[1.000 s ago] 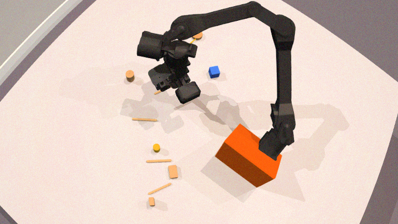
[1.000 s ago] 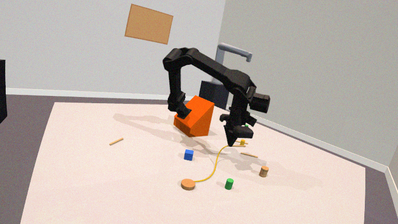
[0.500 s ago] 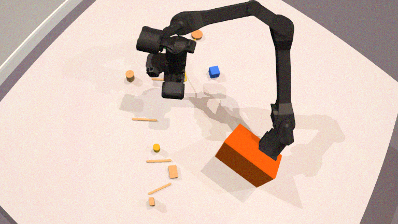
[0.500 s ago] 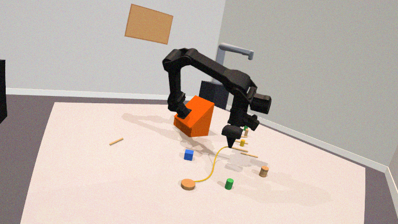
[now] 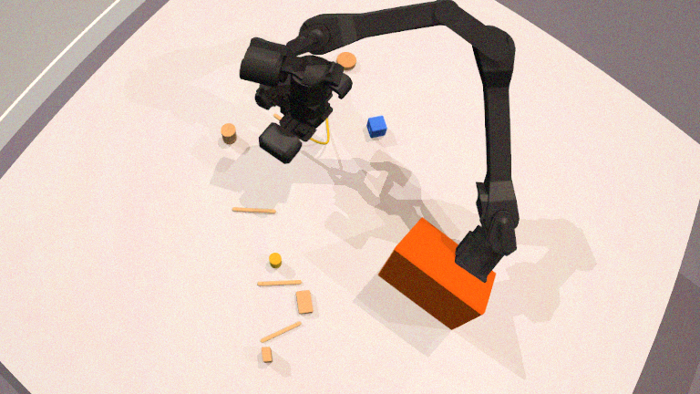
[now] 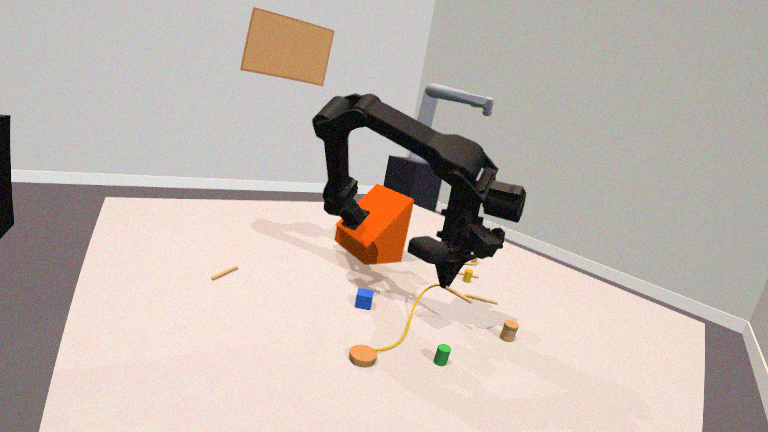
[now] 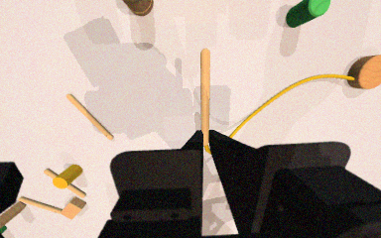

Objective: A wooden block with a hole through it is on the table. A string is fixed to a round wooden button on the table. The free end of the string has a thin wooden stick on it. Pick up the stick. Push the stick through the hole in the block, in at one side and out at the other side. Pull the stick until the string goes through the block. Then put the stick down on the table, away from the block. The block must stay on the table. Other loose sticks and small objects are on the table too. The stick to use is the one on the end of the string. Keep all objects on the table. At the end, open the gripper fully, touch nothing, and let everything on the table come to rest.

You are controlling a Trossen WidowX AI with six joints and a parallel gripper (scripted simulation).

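Right now the blue block is 90 mm behind my gripper tip, 120 mm to the right of it and 50 mm below it. From my gripper tip the other things lie so: thin wooden stick: 10 mm ahead; green cylinder: 110 mm ahead, 110 mm to the right, 50 mm below; tan cylinder: 130 mm ahead, 60 mm to the left, 50 mm below.
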